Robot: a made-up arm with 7 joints. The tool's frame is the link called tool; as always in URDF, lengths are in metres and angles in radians. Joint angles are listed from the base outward. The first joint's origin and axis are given. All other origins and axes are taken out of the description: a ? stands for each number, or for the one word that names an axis. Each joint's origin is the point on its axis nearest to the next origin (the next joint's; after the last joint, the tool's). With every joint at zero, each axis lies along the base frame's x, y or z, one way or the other. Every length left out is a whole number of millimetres.
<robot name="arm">
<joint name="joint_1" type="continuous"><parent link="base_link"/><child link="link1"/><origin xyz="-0.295 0 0.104"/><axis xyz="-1 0 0"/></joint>
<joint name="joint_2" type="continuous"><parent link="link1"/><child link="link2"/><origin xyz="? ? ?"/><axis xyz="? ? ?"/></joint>
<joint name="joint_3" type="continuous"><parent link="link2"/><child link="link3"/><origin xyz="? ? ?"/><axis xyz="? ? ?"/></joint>
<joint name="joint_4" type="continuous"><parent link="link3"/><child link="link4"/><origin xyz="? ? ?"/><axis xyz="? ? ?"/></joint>
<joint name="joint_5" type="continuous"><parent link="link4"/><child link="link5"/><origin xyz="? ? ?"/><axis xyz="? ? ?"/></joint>
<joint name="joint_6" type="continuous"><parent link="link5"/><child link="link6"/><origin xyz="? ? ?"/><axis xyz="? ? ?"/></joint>
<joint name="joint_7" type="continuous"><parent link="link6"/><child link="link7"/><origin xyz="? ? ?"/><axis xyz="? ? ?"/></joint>
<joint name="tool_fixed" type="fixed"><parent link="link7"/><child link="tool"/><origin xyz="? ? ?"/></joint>
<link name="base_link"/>
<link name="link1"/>
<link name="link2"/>
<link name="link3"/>
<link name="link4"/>
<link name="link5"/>
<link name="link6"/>
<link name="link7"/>
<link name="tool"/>
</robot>
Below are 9 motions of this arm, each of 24 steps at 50 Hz.
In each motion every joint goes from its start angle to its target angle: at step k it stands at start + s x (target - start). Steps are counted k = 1, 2, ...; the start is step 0. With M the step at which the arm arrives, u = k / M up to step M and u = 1 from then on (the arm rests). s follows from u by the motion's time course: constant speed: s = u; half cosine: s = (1 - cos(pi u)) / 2; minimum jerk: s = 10 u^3 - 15 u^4 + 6 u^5.
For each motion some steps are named. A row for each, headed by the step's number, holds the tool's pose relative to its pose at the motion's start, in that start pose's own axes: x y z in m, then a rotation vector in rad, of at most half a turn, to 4 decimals.
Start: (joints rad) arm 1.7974 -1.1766 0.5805 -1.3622 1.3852 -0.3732 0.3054
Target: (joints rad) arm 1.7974 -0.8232 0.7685 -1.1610 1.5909 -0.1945 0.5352
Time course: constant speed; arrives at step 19
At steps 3, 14, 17, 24:
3: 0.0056 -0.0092 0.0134 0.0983 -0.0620 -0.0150
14: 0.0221 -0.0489 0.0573 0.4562 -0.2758 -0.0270
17: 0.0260 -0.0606 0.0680 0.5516 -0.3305 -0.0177
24: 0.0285 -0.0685 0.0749 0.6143 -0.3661 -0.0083

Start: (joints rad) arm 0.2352 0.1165 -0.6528 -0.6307 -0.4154 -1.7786 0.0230
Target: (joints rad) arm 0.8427 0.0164 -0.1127 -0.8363 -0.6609 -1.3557 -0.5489
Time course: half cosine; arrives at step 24
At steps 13, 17, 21, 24:
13: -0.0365 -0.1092 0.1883 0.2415 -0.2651 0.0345
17: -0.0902 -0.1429 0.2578 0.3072 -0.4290 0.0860
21: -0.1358 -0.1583 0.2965 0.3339 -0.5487 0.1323
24: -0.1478 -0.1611 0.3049 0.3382 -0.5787 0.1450

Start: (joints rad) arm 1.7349 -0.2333 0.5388 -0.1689 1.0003 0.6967 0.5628
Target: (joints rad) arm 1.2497 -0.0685 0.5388 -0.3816 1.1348 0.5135 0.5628
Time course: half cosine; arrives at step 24
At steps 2, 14, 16, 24:
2: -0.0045 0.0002 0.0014 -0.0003 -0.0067 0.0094
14: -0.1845 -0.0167 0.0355 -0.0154 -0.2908 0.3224
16: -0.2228 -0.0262 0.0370 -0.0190 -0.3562 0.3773
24: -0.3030 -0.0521 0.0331 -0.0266 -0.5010 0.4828

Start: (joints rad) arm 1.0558 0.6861 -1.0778 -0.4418 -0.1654 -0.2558 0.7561
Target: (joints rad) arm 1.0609 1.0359 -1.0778 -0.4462 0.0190 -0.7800 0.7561
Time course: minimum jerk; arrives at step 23
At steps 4, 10, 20, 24:
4: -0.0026 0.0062 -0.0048 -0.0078 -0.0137 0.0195
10: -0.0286 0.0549 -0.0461 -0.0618 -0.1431 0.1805
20: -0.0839 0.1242 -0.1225 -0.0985 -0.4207 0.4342
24: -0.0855 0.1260 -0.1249 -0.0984 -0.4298 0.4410

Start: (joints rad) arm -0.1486 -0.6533 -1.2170 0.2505 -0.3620 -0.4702 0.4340
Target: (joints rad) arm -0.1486 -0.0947 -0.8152 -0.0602 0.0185 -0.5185 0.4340
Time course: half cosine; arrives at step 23
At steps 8, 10, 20, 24:
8: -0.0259 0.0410 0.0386 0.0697 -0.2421 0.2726
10: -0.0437 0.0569 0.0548 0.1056 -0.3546 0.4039
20: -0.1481 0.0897 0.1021 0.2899 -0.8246 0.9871
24: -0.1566 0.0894 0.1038 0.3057 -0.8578 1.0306

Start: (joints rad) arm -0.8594 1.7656 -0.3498 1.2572 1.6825 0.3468 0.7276
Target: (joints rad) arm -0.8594 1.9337 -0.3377 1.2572 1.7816 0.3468 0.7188
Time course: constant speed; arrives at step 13
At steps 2, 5, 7, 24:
2: 0.0090 0.0078 -0.0033 -0.0194 0.0265 0.0148
5: 0.0222 0.0195 -0.0091 -0.0478 0.0668 0.0371
7: 0.0308 0.0272 -0.0135 -0.0663 0.0940 0.0520
24: 0.0557 0.0499 -0.0293 -0.1195 0.1770 0.0965

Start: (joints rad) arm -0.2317 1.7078 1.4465 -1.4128 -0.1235 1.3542 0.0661
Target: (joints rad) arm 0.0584 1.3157 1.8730 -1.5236 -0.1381 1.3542 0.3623
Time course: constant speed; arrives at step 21
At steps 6, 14, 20, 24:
6: -0.0283 -0.0386 0.0380 0.0350 -0.0861 -0.0733
14: -0.0736 -0.0903 0.0852 0.0895 -0.1980 -0.1693
20: -0.1132 -0.1288 0.1171 0.1362 -0.2796 -0.2396
24: -0.1202 -0.1352 0.1220 0.1445 -0.2930 -0.2511

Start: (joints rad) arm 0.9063 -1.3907 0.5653 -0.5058 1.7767 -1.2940 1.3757
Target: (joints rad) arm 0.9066 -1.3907 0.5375 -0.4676 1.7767 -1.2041 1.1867
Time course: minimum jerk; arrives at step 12
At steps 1, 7, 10, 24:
1: 0.0000 0.0000 0.0001 0.0000 0.0007 0.0010
7: -0.0008 0.0020 0.0108 0.0058 0.0862 0.1219
10: -0.0011 0.0026 0.0160 0.0123 0.1270 0.1793
24: -0.0011 0.0027 0.0166 0.0132 0.1316 0.1859

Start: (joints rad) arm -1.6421 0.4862 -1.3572 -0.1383 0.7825 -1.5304 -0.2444
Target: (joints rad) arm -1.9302 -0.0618 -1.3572 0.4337 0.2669 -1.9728 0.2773
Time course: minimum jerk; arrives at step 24
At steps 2, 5, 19, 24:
2: -0.0013 0.0017 -0.0003 0.0023 0.0052 -0.0004
5: -0.0166 0.0212 -0.0023 0.0280 0.0660 -0.0036
19: -0.3178 0.1978 0.1819 0.1982 0.8196 0.2628
24: -0.3396 0.1947 0.2091 0.2010 0.8561 0.3038

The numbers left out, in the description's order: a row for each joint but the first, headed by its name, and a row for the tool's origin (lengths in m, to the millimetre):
joint_2: xyz 0 0.009 0.256, axis 0 0 1
joint_3: xyz -0.127 0.073 0, axis 0 0 1
joint_4: xyz 0.105 0.013 0, axis 0 1 0
joint_5: xyz 0.113 0 -0.026, axis 0 0 1
joint_6: xyz -0.035 -0.344 0, axis 1 0 0
joint_7: xyz 0 0.219 0.216, axis 0 0 -1
tool: xyz 0.073 0.05 0

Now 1 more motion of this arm.
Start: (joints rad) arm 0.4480 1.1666 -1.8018 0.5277 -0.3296 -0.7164 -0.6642
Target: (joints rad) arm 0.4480 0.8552 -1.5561 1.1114 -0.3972 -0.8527 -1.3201
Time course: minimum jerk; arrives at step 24
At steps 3, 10, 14, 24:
3: -0.0007 0.0023 -0.0019 0.0013 0.0093 0.0150
10: -0.0231 0.0495 -0.0377 0.0484 0.1953 0.3273
14: -0.0560 0.0898 -0.0620 0.1246 0.3574 0.6222
24: -0.1023 0.1278 -0.0764 0.2479 0.5264 0.9578

